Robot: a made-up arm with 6 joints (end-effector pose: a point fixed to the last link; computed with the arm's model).
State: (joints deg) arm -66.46 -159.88 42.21 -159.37 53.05 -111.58
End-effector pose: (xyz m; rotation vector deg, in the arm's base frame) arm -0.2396 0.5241 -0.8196 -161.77 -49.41 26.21
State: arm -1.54 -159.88 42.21 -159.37 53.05 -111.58
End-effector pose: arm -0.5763 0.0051 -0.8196 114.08 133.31 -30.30
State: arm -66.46 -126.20 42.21 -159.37 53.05 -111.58
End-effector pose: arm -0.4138 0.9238 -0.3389 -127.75 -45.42 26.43
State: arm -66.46 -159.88 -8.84 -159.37 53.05 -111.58
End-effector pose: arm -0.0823 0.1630 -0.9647 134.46 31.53 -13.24
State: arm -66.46 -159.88 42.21 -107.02 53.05 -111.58
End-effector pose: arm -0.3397 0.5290 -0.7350 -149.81 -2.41 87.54
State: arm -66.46 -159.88 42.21 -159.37 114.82 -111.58
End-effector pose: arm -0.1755 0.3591 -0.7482 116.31 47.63 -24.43
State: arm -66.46 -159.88 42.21 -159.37 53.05 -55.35
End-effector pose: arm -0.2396 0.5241 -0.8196 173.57 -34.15 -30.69
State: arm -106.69 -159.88 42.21 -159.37 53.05 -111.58
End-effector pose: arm 0.1555 0.5549 -0.8196 -164.26 8.98 19.52
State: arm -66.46 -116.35 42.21 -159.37 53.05 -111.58
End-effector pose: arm -0.4406 0.9854 -0.1586 -117.89 -43.91 26.18
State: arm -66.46 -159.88 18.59 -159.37 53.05 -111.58
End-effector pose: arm -0.1736 0.3724 -0.9309 158.48 43.30 -21.11
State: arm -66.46 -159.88 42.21 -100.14 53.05 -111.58
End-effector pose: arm -0.3467 0.5347 -0.7196 -145.88 4.11 94.67
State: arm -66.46 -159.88 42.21 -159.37 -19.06 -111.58
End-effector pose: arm -0.2310 0.6890 -0.6758 -98.36 -17.31 10.06
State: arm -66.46 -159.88 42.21 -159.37 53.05 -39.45
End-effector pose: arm -0.2396 0.5241 -0.8196 164.72 -56.97 -29.85
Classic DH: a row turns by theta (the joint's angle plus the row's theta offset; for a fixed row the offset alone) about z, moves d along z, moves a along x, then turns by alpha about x. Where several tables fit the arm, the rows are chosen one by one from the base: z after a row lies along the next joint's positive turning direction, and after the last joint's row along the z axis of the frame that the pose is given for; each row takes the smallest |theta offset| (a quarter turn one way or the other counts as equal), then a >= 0, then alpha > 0; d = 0 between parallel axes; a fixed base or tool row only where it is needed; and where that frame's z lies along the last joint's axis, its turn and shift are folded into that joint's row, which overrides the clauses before.
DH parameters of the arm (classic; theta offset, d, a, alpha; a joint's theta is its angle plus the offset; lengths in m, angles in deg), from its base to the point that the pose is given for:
joint 1: 0 0.141 0 -90
joint 2: -90 0 0.661 0
joint 3: 90 0.042 0 90
joint 4: 0 0.355 0 -90
joint 5: 0 0 0 90
joint 6: 0 0.186 0 0

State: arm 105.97 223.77 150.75 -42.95 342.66 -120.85
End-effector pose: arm 0.0232 -0.3710 0.1894 7.28 -9.93 -56.13
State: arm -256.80 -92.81 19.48 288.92 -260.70 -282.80
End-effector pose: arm 0.3461 -0.8991 0.2588 92.31 54.36 139.68
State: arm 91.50 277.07 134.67 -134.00 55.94 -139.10
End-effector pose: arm 0.0783 -0.3598 0.5907 49.04 17.07 152.98
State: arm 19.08 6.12 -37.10 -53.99 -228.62 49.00
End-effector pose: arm 0.0434 -0.0600 1.0394 84.11 75.22 36.07
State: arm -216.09 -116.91 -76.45 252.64 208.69 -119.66
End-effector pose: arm 0.3865 -0.4392 -0.3510 19.24 -38.59 123.54
